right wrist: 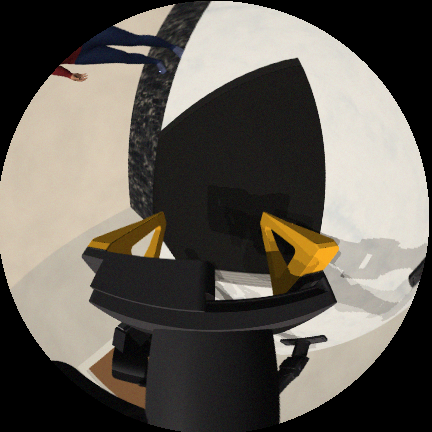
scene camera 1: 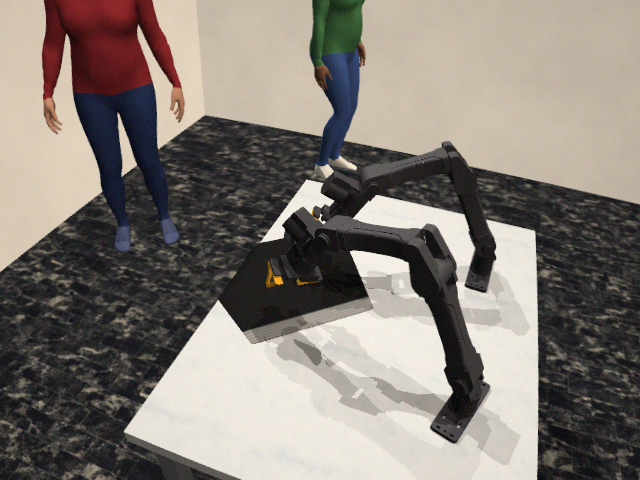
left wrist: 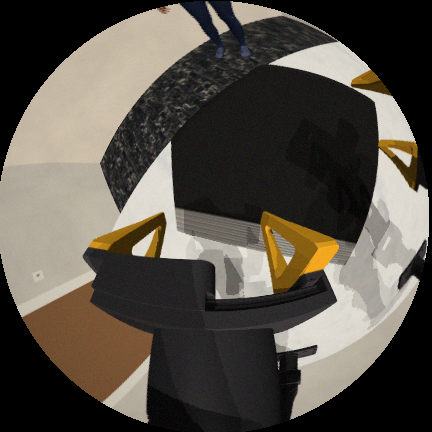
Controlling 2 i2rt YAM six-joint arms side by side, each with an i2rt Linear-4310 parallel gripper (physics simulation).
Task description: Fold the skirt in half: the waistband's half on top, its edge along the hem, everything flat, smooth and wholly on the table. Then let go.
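Observation:
The black skirt [scene camera 1: 330, 302] [left wrist: 240, 150] [right wrist: 240, 150] lies spread flat, with no fold seen. Its grey striped waistband [scene camera 1: 336, 313] [left wrist: 220, 226] [right wrist: 245, 278] lies straight along the near side. At the left, the skirt is cut off along the table's edge; its corner there appears to hang over, hidden. My left gripper [scene camera 1: 289, 284] [left wrist: 212, 216] is open and empty, above the skirt in scene camera 1. My right gripper [scene camera 1: 321, 212] [left wrist: 368, 115] [right wrist: 212, 217] is open and empty, near the skirt's far side; the arms partly hide it in scene camera 1.
The white table [scene camera 1: 206, 408] [left wrist: 310, 57] [right wrist: 370, 150] carries both arm bases and the arms' shadows. Its left edge borders the dark floor [scene camera 1: 56, 330]. A person in a red top [scene camera 1: 108, 51] and one in a green top [scene camera 1: 338, 25] stand beyond the table.

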